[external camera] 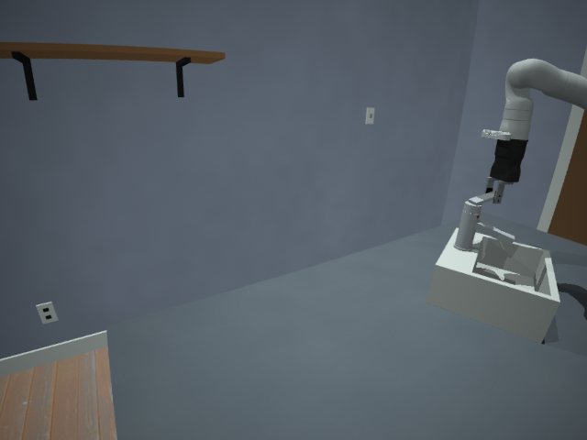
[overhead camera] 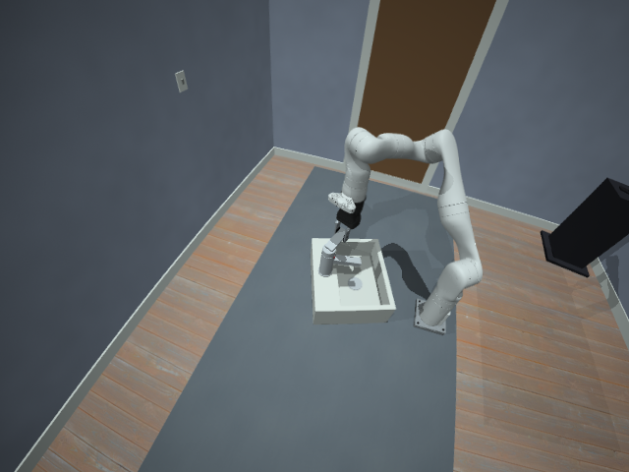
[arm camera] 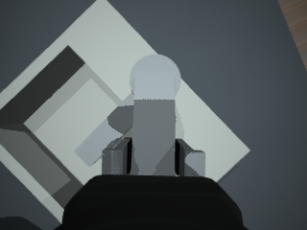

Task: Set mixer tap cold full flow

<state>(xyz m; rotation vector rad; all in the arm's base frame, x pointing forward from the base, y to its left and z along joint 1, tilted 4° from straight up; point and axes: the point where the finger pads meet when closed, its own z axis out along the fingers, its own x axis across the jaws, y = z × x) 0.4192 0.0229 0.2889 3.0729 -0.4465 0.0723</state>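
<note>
Now: the flat lever 1 cm ahead of my hand, 2 cm to the left of it and 1 cm below it. The rest, counted from my hand: white basin: 9 cm behind, 25 cm below; then grey mixer tap: 4 cm to the left, 6 cm below.
</note>
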